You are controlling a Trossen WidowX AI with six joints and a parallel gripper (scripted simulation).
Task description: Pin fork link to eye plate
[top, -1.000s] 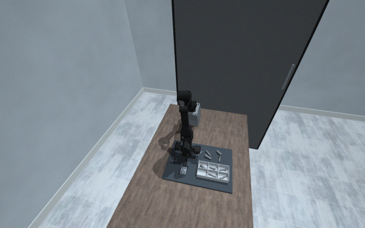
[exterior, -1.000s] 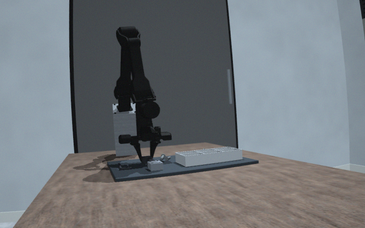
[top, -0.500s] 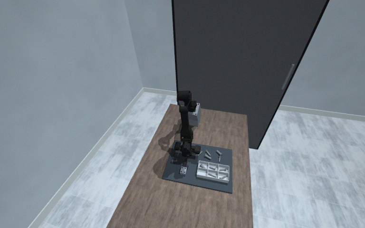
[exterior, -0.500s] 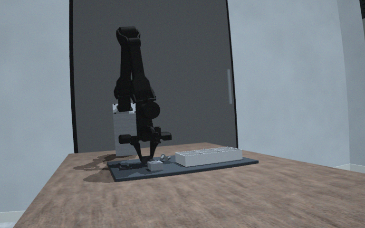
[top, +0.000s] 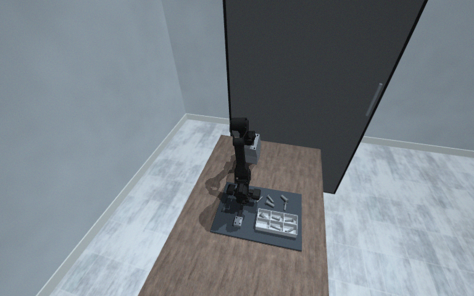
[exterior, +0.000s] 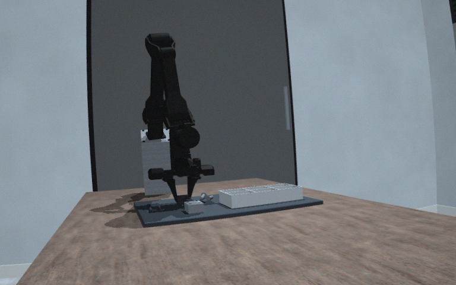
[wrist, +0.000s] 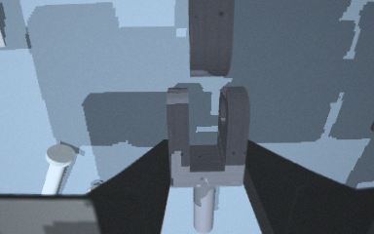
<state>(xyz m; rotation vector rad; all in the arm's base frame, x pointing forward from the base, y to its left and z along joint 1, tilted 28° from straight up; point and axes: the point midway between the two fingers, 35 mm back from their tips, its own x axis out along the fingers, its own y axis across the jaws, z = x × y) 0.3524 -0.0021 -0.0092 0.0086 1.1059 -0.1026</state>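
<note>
The dark eye plate is 60 mm ahead of my hand, 30 mm below it and 10 mm to the right of it. From my hand the other things lie so: light grey mounting block (140 mm ahead, 20 mm below, 10 mm to the right); dark mat (90 mm to the left, 60 mm ahead, 50 mm below); thin dark rod (100 mm to the right, 60 mm ahead, 40 mm below).
</note>
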